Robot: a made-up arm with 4 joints.
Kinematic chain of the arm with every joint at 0, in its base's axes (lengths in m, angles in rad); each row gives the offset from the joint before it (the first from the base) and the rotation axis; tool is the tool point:
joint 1: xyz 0 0 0.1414 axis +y
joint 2: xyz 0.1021 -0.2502 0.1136 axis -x
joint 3: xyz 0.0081 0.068 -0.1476 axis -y
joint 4: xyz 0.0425 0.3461 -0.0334 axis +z
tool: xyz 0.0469 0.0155 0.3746
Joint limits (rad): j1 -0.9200..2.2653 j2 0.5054..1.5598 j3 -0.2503..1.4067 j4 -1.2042..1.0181
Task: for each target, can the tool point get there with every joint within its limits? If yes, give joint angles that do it. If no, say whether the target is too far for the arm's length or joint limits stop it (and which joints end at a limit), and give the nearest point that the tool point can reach.
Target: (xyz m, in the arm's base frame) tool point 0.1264 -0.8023 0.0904
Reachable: no: joint limits stop it (at a limit: joint 1, joint 2, joint 3, joint 4) | nearest point 0.0789 -0.2651 -0.1882 | short by 0.607 m
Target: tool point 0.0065 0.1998 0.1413
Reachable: yes | joints 1.1383 0.6554 0.5702 -0.1490
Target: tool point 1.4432 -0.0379 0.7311
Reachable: no: too far | nearest point 0.4234 -0.0841 0.1701 | short by 1.165 m
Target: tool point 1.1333 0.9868 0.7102
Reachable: no: too far | nearest point 0.2481 0.2163 0.2659 | short by 1.255 m
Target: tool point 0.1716 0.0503 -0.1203
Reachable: yes | joints -0.1363 1.3353 0.1315 0.6702
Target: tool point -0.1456 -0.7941 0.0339
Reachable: no: joint limits stop it (at a limit: joint 2, joint 3, joint 4) | nearest point -0.2726 -0.2651 -0.0599 | short by 0.552 m
